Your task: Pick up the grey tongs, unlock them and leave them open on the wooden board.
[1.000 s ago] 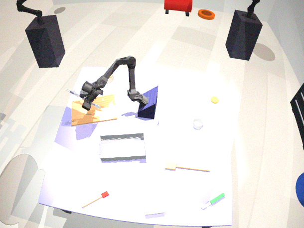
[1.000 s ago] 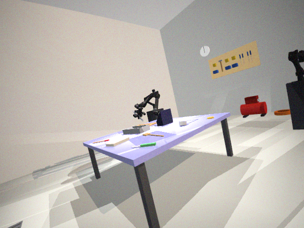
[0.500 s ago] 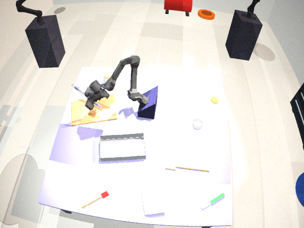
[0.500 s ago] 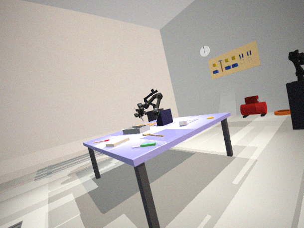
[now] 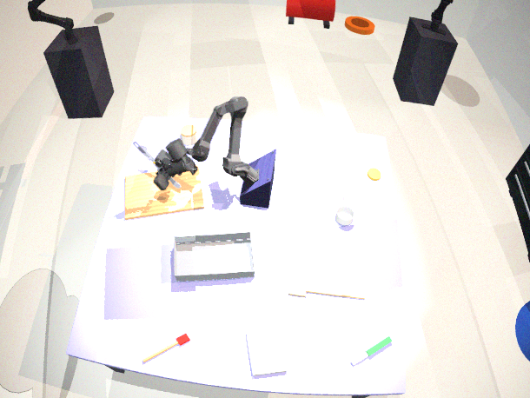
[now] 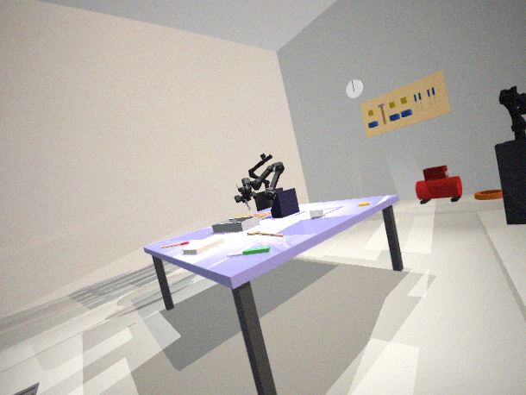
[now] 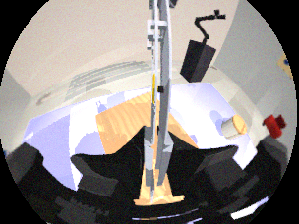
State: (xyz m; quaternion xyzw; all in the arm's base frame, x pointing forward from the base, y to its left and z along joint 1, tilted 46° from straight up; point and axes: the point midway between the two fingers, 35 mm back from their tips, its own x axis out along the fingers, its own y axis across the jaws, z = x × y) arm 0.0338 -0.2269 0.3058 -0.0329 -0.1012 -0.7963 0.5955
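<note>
Now: gripper tip 130 mm above the wooden board. Round my gripper tip: red-headed spatula: 690 mm ahead, 140 mm to the left, 140 mm below; then grey roasting tin: 320 mm ahead, 270 mm to the left, 110 mm below; then pale flat block: 680 mm ahead, 480 mm to the left, 130 mm below.
</note>
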